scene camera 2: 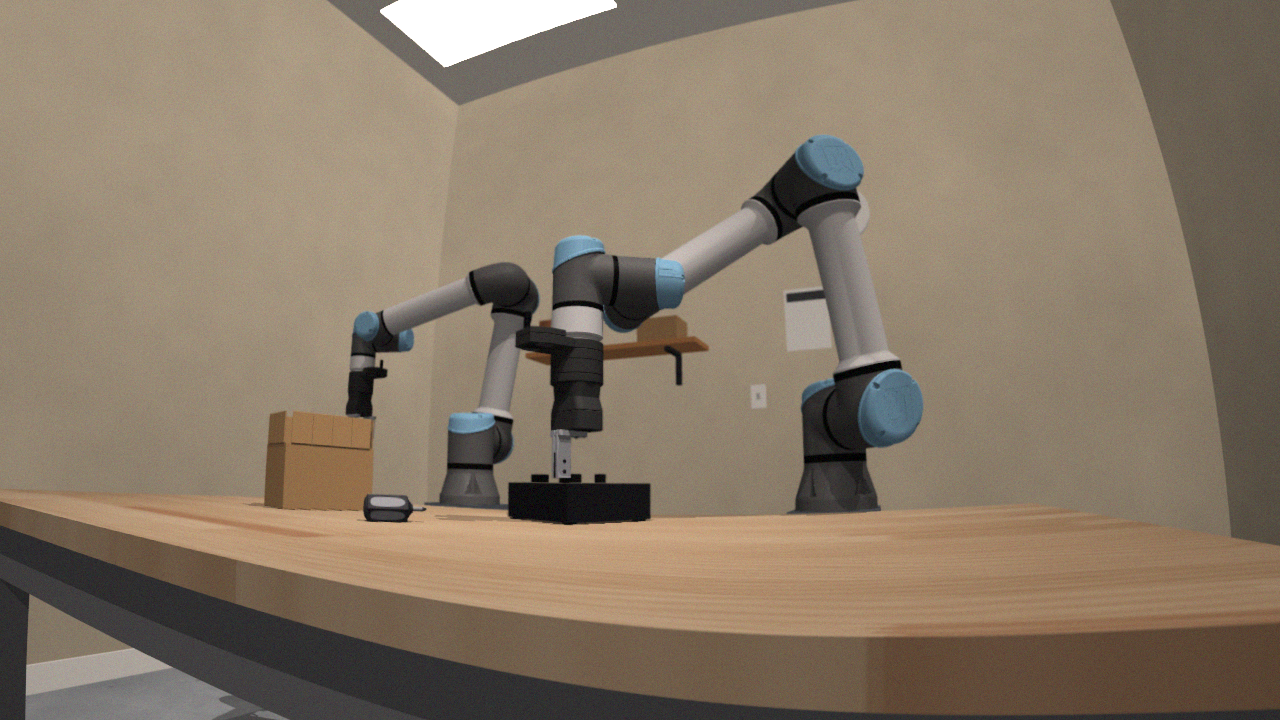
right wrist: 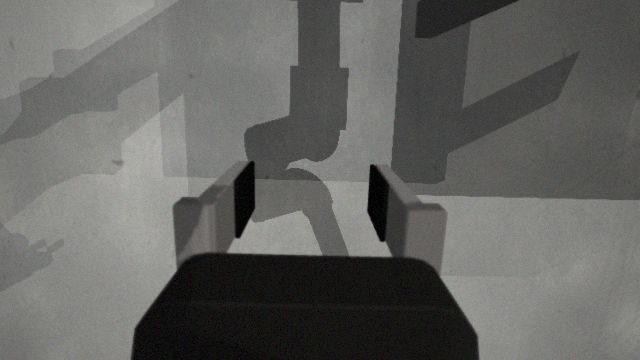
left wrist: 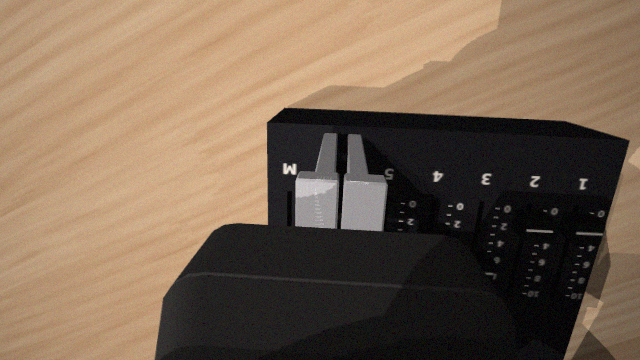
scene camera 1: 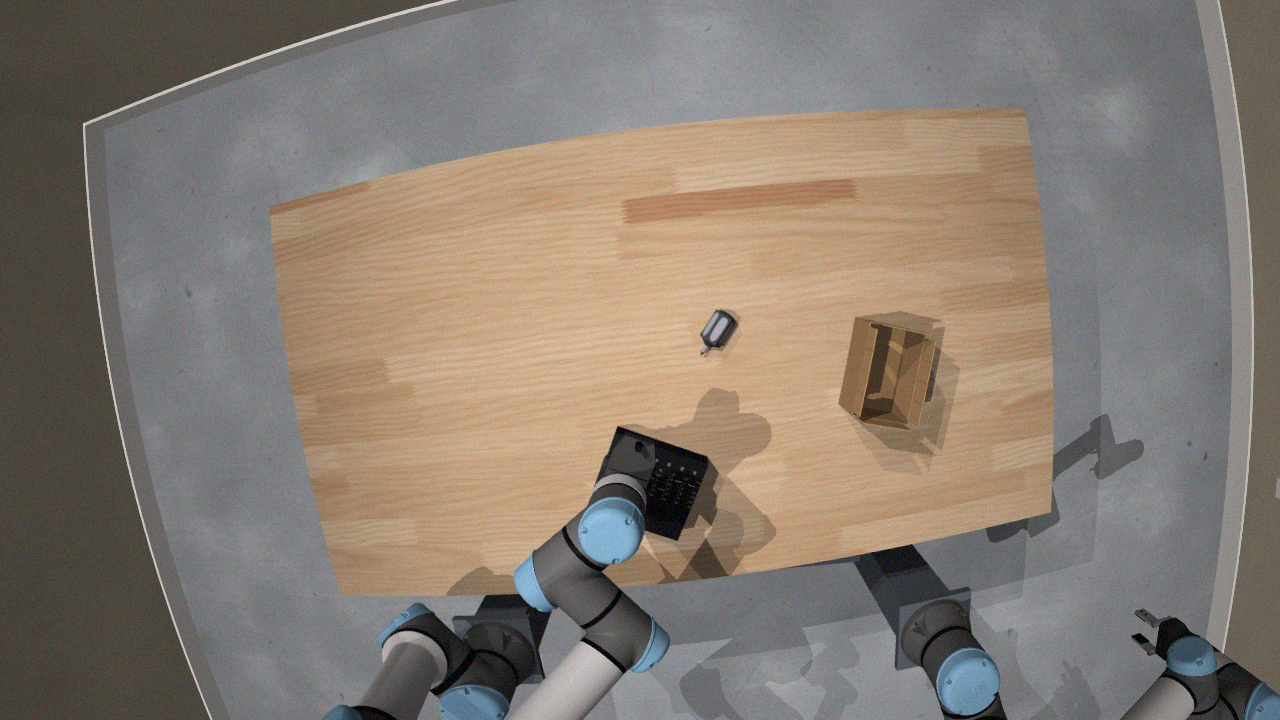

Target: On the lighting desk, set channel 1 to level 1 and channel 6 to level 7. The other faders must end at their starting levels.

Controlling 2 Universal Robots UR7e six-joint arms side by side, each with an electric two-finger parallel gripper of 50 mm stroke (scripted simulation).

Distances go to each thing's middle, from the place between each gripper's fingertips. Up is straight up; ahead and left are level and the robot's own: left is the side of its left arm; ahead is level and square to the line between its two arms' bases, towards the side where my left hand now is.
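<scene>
From my left hand [scene camera 2: 561, 478], the channel 1 fader [left wrist: 583, 228] is 9 cm to the right, 6 cm behind and 1 cm below.
My right hand [scene camera 1: 1137, 623] is 34 cm short of that channel 1 fader, and it's 90 cm to the right of the fader and 12 cm above it.
</scene>
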